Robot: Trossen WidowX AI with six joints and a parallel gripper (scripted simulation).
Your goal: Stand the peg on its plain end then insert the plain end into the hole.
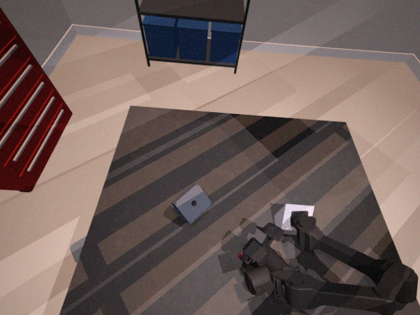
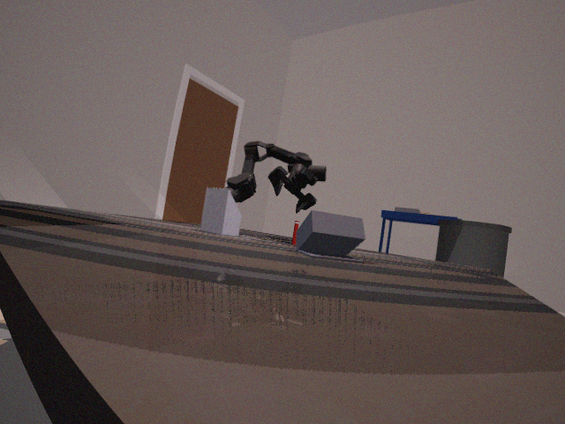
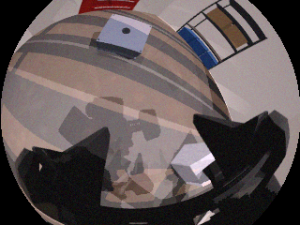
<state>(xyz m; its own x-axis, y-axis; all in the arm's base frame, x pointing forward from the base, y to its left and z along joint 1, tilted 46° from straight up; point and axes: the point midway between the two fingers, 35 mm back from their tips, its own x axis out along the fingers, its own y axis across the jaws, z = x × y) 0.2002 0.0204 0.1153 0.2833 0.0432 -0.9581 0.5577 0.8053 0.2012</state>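
Now: the red peg 70 mm below my gripper tip, 50 mm to the left of it and 20 mm ahead of it. Also, from my gripper tip: sloped grey panel (220 mm ahead, 160 mm to the right, 80 mm below).
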